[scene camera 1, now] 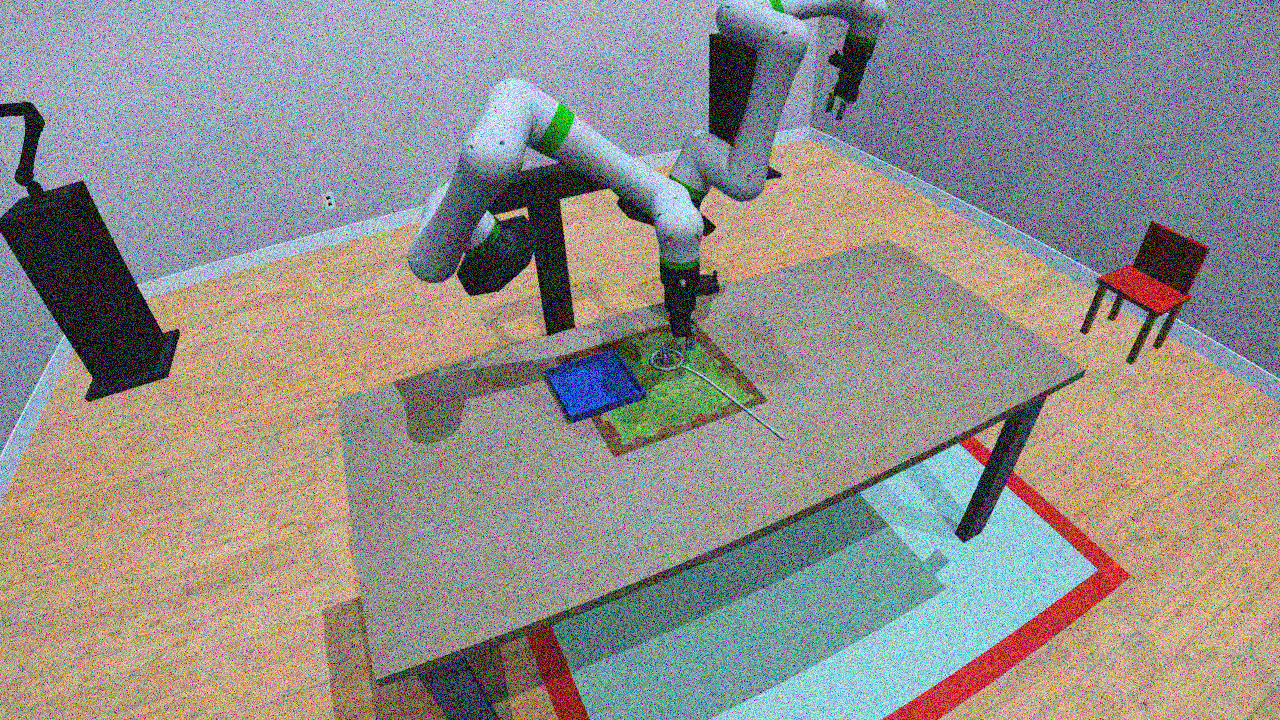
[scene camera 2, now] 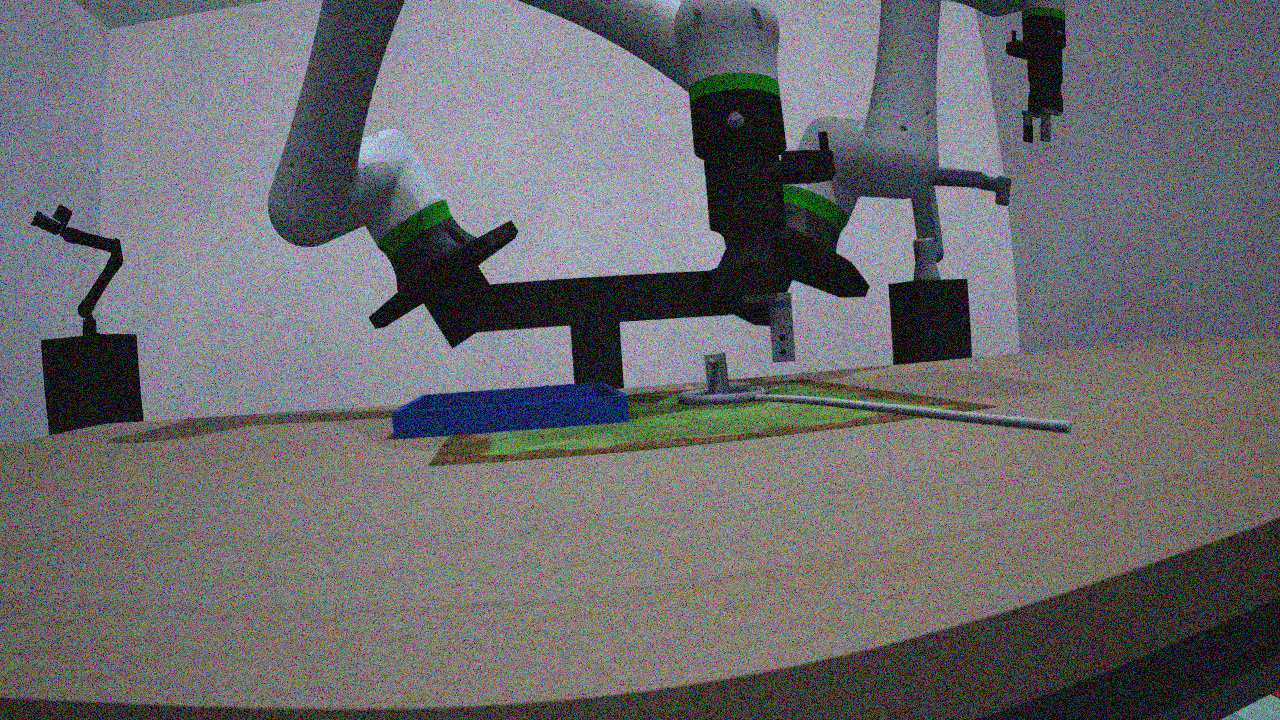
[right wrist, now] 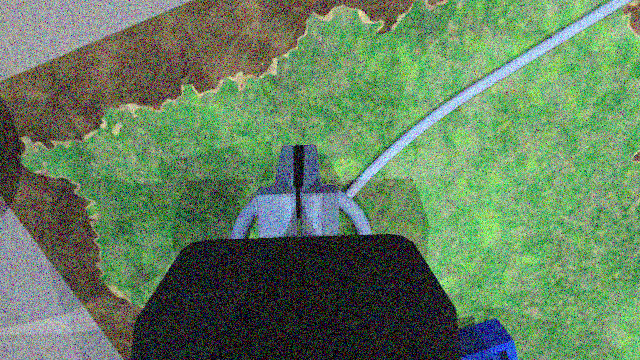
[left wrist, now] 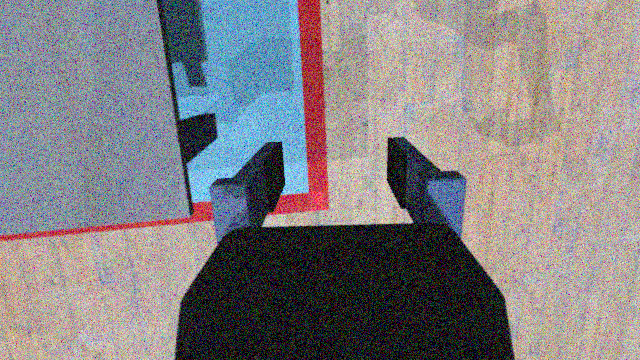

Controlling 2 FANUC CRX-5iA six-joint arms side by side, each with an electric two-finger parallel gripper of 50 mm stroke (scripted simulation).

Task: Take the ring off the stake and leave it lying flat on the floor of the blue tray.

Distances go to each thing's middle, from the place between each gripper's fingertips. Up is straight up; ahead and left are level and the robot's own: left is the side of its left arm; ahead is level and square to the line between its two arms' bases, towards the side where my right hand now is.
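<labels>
I find my right hand (scene camera 2: 784, 361) 10 mm past the blue tray (scene camera 2: 567, 405), 260 mm to the left of it and 40 mm above it. Going by its middle, the blue tray is nearer to my right hand than to my left hand.
As for my left hand (scene camera 2: 1036, 141), it is 104 cm to the left of the blue tray and 44 cm short of it, and it is also 42 cm above the tray.
</labels>
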